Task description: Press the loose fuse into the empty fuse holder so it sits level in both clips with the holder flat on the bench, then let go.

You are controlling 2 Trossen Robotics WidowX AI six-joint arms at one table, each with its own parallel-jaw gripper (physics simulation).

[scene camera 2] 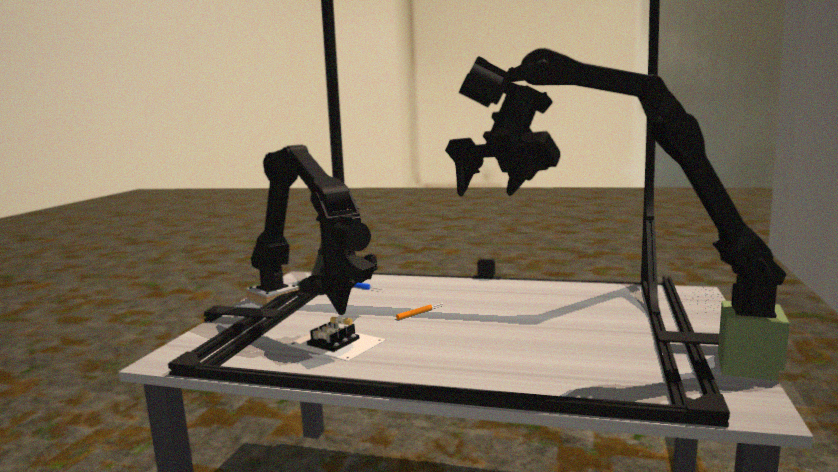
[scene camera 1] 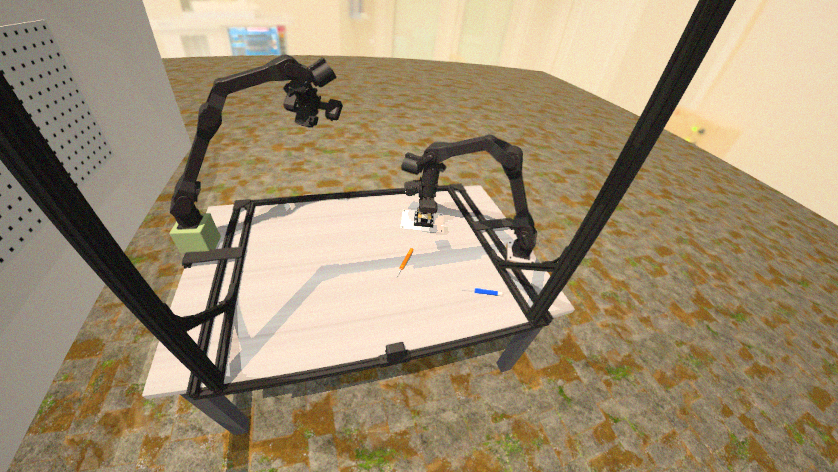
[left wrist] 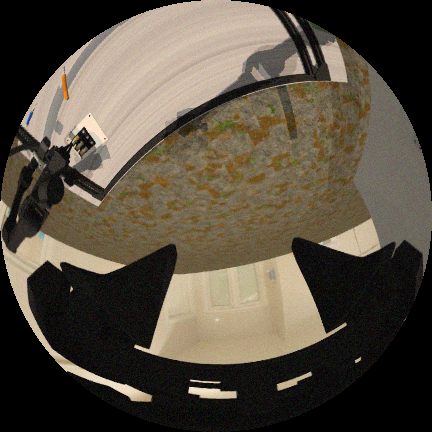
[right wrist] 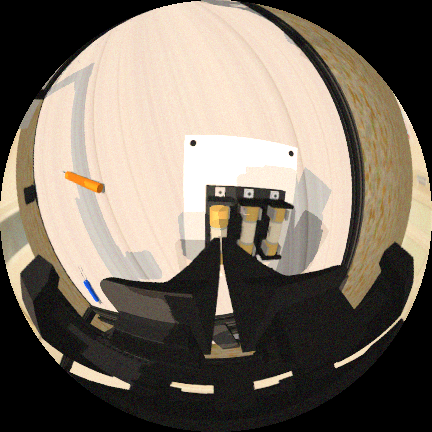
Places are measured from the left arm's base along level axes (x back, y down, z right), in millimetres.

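Pixels of known places: left gripper, fingertip midpoint: (scene camera 2: 483, 194) (scene camera 1: 320, 117) (left wrist: 236, 247); right gripper, fingertip midpoint: (scene camera 2: 341, 314) (scene camera 1: 424, 213) (left wrist: 71, 143) (right wrist: 220, 242); left arm's base at its link origin: (scene camera 2: 754, 310) (scene camera 1: 190, 222); right arm's base at its link origin: (scene camera 2: 272, 287) (scene camera 1: 520, 252).
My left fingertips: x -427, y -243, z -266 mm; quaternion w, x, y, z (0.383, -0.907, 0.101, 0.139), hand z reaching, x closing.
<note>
For each thing: its top centre in the pictures, then the offset to it from my left fingertips. "pt": a spot on its surface instead.
- white plate at a spot on its surface: (right wrist: 210, 160) (scene camera 2: 367, 341) pt dx -314, dy +349, dz +189 mm
- loose fuse at its top centre: (right wrist: 218, 241) (scene camera 2: 341, 316) dx -377, dy +302, dz +194 mm
- orange screwdriver at its top centre: (right wrist: 71, 178) (scene camera 2: 420, 307) (scene camera 1: 404, 261) dx -271, dy +338, dz +395 mm
- blue screwdriver at its top centre: (scene camera 2: 363, 283) (right wrist: 86, 287) (scene camera 1: 480, 289) dx -496, dy +337, dz +541 mm
The black fuse holder (scene camera 1: 423, 222) (scene camera 2: 333, 338) (right wrist: 212, 191) lies on a white plate (scene camera 2: 366, 345) (right wrist: 210, 160). In the right wrist view, the loose fuse (right wrist: 219, 217) is over the leftmost place, its gold far cap looking larger and higher than those of the two neighbouring fuses. Its near end is hidden behind my fingertips, so its seating in the near clip cannot be told. My right gripper (scene camera 2: 341, 311) (right wrist: 220, 242) is shut and empty, tips together right over this fuse; contact is unclear. My left gripper (scene camera 2: 487, 194) (left wrist: 236, 247) is open and empty, high above the table.
An orange screwdriver (scene camera 1: 406, 259) (scene camera 2: 414, 311) (right wrist: 84, 182) and a blue screwdriver (scene camera 1: 486, 291) (right wrist: 91, 291) lie on the table. Black frame rails (scene camera 2: 410, 394) run along the table's edges. A green block (scene camera 1: 195, 236) (scene camera 2: 753, 343) stands under the left arm's base.
</note>
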